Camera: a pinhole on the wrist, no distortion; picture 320 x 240 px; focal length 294.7 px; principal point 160.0 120.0 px. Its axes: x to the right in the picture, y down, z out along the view. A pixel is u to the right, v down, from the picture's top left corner.
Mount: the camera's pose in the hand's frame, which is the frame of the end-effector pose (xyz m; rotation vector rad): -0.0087 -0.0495 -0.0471 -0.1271 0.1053 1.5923
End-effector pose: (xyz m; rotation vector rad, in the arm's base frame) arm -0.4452 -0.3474 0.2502 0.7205 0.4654 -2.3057
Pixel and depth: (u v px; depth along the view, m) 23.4 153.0 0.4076
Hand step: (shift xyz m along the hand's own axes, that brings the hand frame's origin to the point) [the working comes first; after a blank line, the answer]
In the camera's frame: -0.1889 0.0456 0.4076

-0.0562 -0.1777 0.3833
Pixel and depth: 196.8 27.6 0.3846
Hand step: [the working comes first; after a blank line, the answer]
In the camera's frame: 0.0480 -0.1206 0.3846

0.1047 0.0575 0.3277
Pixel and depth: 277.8 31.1 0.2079
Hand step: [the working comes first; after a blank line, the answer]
In the camera's frame: 0.0831 -0.0627 0.2079

0.0488 0.0648 0.1471
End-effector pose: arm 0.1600 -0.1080 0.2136 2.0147 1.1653 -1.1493
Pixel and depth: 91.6 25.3 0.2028
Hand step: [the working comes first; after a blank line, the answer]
In the camera's frame: -0.0471 -0.0652 0.2028

0.0544 -0.0646 0.1612
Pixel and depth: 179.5 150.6 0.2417
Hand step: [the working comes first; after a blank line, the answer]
In the camera's frame: 0.0160 0.0251 0.2417

-0.0379 0.0011 0.1893
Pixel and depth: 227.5 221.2 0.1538
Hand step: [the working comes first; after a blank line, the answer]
In the camera's frame: 0.0352 0.0528 0.1538

-0.0647 0.0066 0.0992
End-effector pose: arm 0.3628 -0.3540 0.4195 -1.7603 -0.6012 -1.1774
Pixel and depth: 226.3 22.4 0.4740
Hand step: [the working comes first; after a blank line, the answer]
In the camera's frame: 0.1066 -0.1570 0.4740

0.1383 0.1295 0.4079
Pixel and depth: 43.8 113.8 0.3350
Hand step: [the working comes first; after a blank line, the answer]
In the camera's frame: -0.1321 -0.0070 0.3350

-0.0038 -0.1308 0.3037
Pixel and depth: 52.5 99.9 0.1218
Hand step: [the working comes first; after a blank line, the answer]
In the camera's frame: -0.0444 -0.0083 0.1218

-0.0012 -0.0753 0.0800
